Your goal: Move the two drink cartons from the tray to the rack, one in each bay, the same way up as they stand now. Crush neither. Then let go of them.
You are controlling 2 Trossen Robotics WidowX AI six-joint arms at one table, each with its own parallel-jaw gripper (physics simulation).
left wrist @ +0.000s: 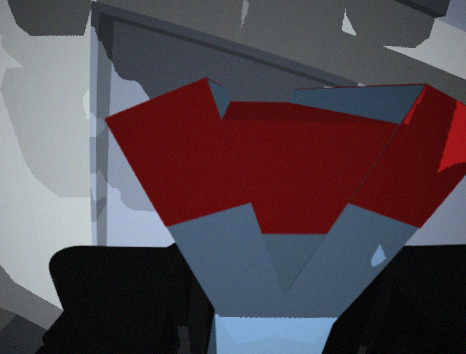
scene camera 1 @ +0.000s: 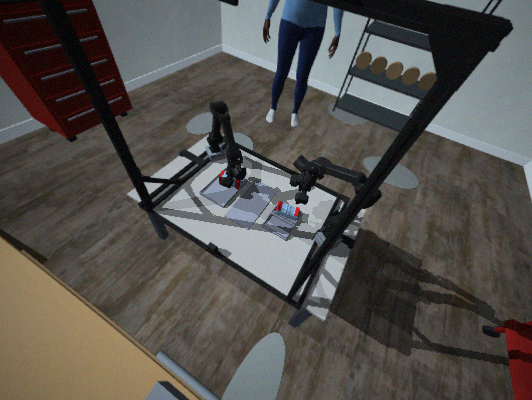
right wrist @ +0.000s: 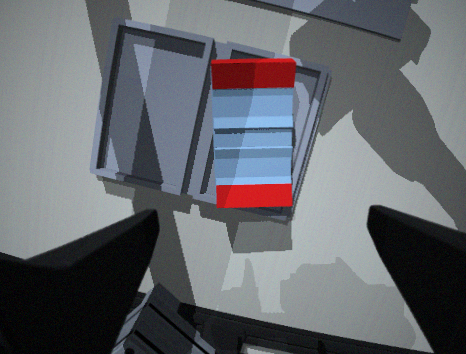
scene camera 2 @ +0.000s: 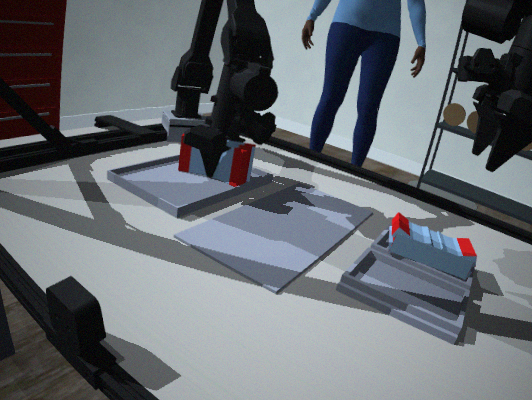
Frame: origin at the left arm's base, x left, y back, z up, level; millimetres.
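Seen in the pictures: left gripper, fingertip midpoint: (scene camera 2: 213, 174); right gripper, fingertip midpoint: (right wrist: 262, 218) (scene camera 2: 481, 162); left arm's base, origin of the base link: (scene camera 1: 214, 149) (scene camera 2: 185, 115).
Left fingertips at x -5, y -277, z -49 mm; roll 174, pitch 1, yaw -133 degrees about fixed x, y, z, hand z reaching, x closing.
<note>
Pixels of each thing's top centre, then the offset from my left fingertips to it. "pt": a spot on its surface instead.
- light blue carton with red ends, middle of its top: (scene camera 2: 219, 139) (scene camera 1: 230, 176) dx +1, dy -2, dz +68 mm
- grey tray, middle of its top: (left wrist: 317, 255) (scene camera 2: 194, 172) (scene camera 1: 224, 185) dx -41, dy -15, dz +9 mm
- carton, middle of its top: (right wrist: 252, 137) (scene camera 2: 434, 235) (scene camera 1: 288, 208) dx +220, dy -337, dz +45 mm
- grey two-bay rack, middle of its top: (right wrist: 202, 121) (scene camera 2: 419, 266) (scene camera 1: 282, 217) dx +177, dy -362, dz +13 mm
- bay, surface spot: (right wrist: 150, 110) (scene camera 2: 408, 290) pt dx +132, dy -392, dz +3 mm
One light blue carton with red ends (scene camera 1: 222, 178) (scene camera 2: 197, 164) (left wrist: 285, 165) stands in the grey tray (scene camera 2: 145, 193) (left wrist: 101, 200), low against its floor. My left gripper (scene camera 2: 212, 172) (left wrist: 274, 285) is shut on its middle from above; part of it is hidden behind the fingers. The other carton (scene camera 1: 288, 209) (scene camera 2: 435, 256) (right wrist: 255, 135) lies over one bay of the grey two-bay rack (scene camera 2: 425, 321) (right wrist: 200, 110), turned slightly against the bay walls, its upper face dipped between the red ends. My right gripper (scene camera 2: 483, 160) (right wrist: 262, 218) is open above the table, near the rack.
A flat grey plate (scene camera 1: 250, 210) (scene camera 2: 280, 240) lies between tray and rack. The rack's other bay (scene camera 2: 405, 285) (right wrist: 150, 110) holds no carton. A black frame (scene camera 2: 395, 185) borders the table, and a black block (scene camera 2: 75, 312) stands on its front edge. A person (scene camera 1: 300, 55) stands behind.
</note>
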